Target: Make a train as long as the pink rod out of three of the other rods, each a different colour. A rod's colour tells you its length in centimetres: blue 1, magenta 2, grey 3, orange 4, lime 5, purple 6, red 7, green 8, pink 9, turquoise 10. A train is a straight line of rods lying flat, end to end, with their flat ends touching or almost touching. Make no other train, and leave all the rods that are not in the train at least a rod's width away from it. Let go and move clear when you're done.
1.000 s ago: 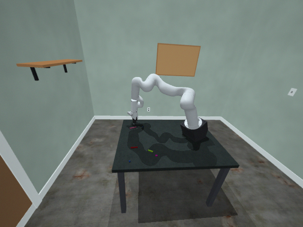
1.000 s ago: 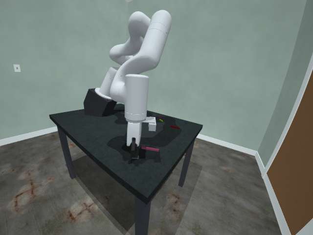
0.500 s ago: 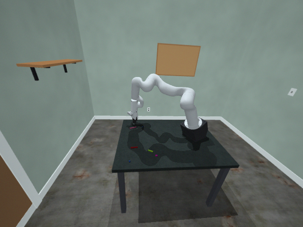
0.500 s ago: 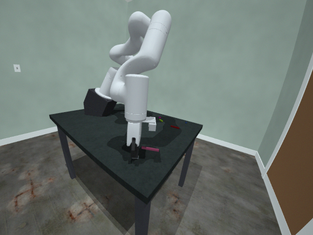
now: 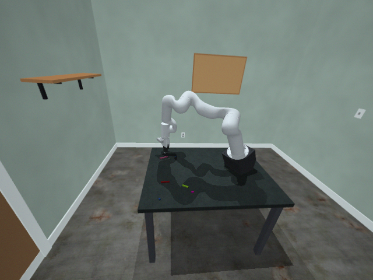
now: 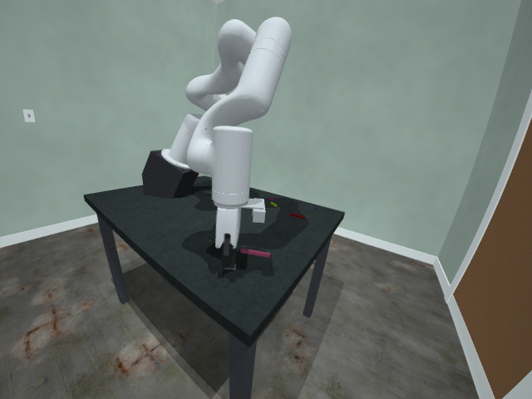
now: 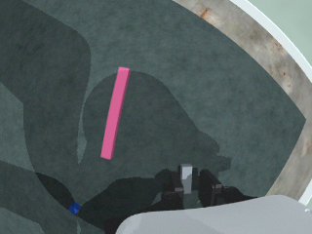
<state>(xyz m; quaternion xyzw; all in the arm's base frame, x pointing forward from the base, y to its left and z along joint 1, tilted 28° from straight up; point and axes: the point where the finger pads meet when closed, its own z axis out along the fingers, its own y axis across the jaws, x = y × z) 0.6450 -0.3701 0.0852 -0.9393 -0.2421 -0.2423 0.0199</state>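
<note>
My hand is 3 cm above the grey rod. Round my hand: red rod 46 cm to the left, 3 cm below, 3 cm ahead; then pink rod 10 cm to the left, 3 cm below, 2 cm ahead; then lime rod 53 cm to the left, 13 cm behind, 3 cm below.
</note>
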